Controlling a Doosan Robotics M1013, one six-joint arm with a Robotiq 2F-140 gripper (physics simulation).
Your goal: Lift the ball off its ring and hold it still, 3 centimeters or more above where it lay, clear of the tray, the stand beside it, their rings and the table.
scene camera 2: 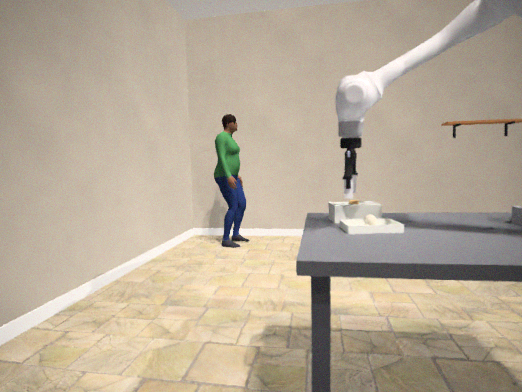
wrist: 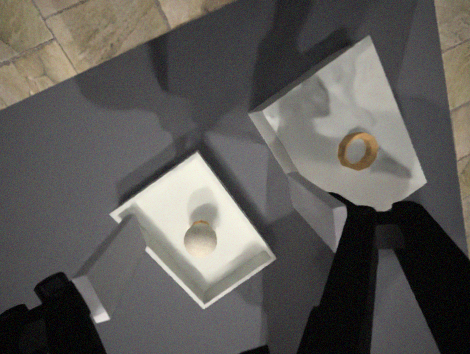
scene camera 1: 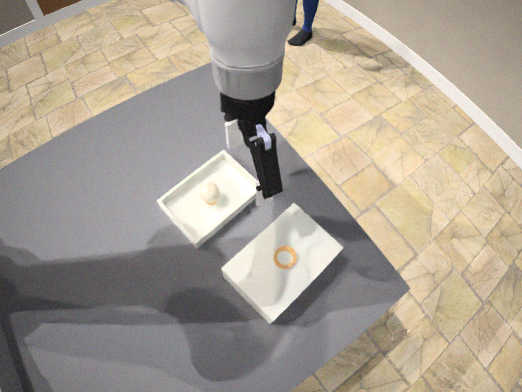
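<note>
The pale ball rests inside the shallow white tray. Part of its orange ring shows beside it. The white stand is a taller block next to the tray and bears an empty orange ring. My gripper is open and empty, pointing down above the table. In the wrist view the ball shows between the two fingers, well below them.
The grey table carries both the tray and the stand, near its corner. A person in green stands on the floor by the back wall. A wooden shelf hangs on the wall. A grey object shows at the right edge.
</note>
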